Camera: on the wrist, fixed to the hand. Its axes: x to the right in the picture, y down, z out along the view.
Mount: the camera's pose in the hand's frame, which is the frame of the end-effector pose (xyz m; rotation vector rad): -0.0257 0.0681 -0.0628 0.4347 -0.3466 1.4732
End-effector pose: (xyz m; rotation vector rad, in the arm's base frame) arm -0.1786 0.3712 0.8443 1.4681 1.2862 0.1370
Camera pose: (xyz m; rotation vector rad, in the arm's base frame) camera -0.1898 0.4066 0.9330 2.4168 -0.2720 0.5454
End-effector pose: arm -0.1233 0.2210 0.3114 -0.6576 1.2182 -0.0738
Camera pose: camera -0.2079 0.2596 0.2870 0.6726 1.0432 0.9385
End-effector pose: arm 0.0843 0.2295 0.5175 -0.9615 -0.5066 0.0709
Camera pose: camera 0.1005 0.2137 0.4241 -0.7089 0.0144 1.6221
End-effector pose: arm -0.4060 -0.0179 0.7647 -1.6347 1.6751 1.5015
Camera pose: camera -0.4336 -0.0736 0.8380 -0.3182 -2.7222 -1.4522
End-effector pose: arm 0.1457 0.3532 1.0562 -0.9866 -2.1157 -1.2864
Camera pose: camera 0.2164 0.3090 1.1041 -1.9788 -1.0854 0.0806
